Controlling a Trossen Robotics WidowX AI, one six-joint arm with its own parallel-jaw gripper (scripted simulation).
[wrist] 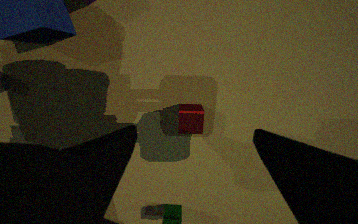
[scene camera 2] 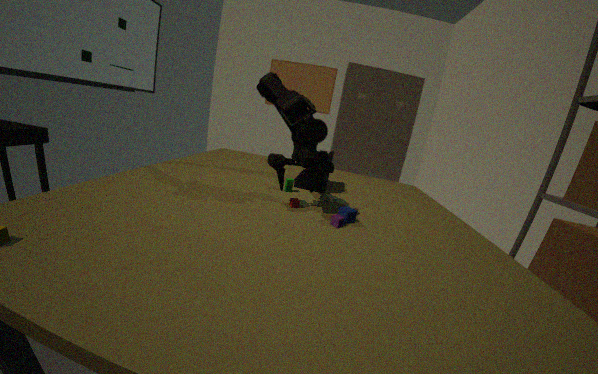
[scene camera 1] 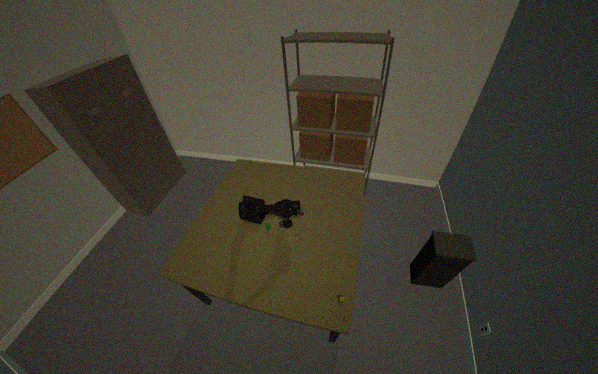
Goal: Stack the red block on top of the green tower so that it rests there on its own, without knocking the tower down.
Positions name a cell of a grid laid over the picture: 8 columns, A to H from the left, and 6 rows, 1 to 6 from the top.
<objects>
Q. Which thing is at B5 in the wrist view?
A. My gripper.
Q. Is my gripper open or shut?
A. Open.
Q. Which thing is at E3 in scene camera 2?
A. My gripper.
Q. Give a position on a red block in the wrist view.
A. At E4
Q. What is my gripper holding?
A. Nothing.
</objects>
